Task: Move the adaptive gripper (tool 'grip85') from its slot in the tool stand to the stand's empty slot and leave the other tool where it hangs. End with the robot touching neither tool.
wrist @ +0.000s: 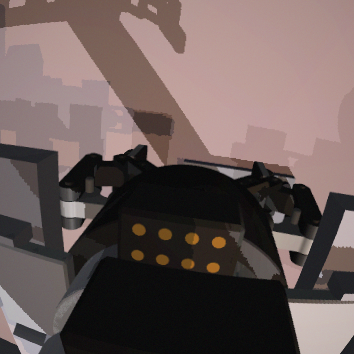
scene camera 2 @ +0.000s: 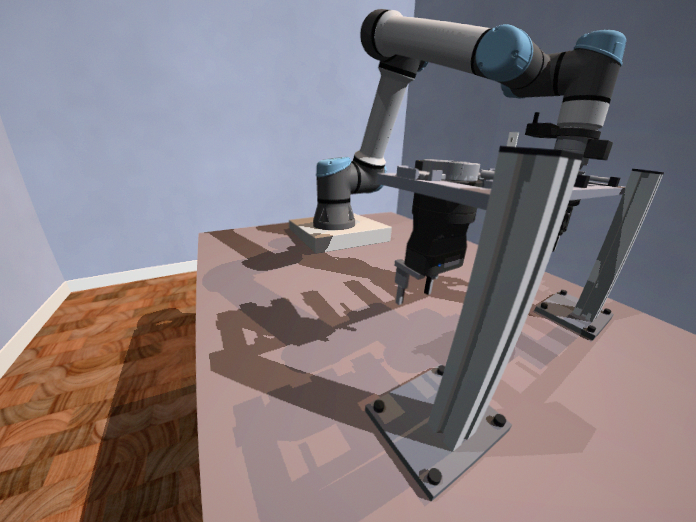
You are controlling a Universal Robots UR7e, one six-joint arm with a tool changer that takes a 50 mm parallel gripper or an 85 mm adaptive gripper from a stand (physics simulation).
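Note:
The arm's bare tool coupling is low over the stand at the adaptive gripper's slot and carries no gripper. The adaptive gripper hangs in the far slot; its black body and spread finger linkages show beyond the coupling in the wrist view. Its orange contacts are uncovered, so a gap shows there. Whether the faces touch elsewhere is hidden. The parallel gripper hangs in the near slot, fingers apart. The tool stand has its empty slot between them, largely hidden by the near post.
The far post stands on a bolted foot plate; the near post has a similar foot plate. The robot base sits on a pale block at the back of the table. Dark slot sides flank the adaptive gripper.

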